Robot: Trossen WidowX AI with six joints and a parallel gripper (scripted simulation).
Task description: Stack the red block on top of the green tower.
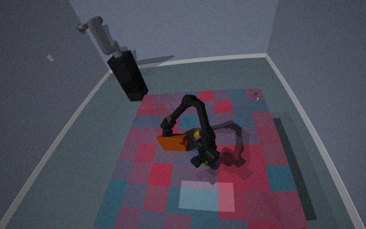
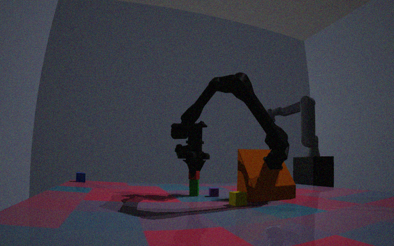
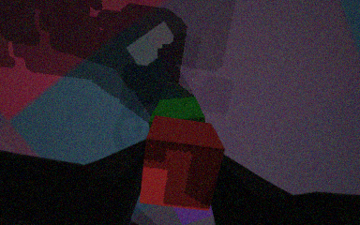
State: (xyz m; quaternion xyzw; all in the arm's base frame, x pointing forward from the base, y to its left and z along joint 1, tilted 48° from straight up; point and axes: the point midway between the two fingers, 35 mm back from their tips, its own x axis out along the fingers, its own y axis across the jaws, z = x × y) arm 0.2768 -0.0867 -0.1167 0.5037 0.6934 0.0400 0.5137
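Now: gripper tip 10 mm below the red block. Round my gripper tip: purple cube 70 mm behind, 60 mm below, 30 mm to the left; then blue cube 510 mm ahead, 410 mm to the right, 50 mm below; then yellow cube 240 mm to the left, 70 mm behind, 50 mm below.
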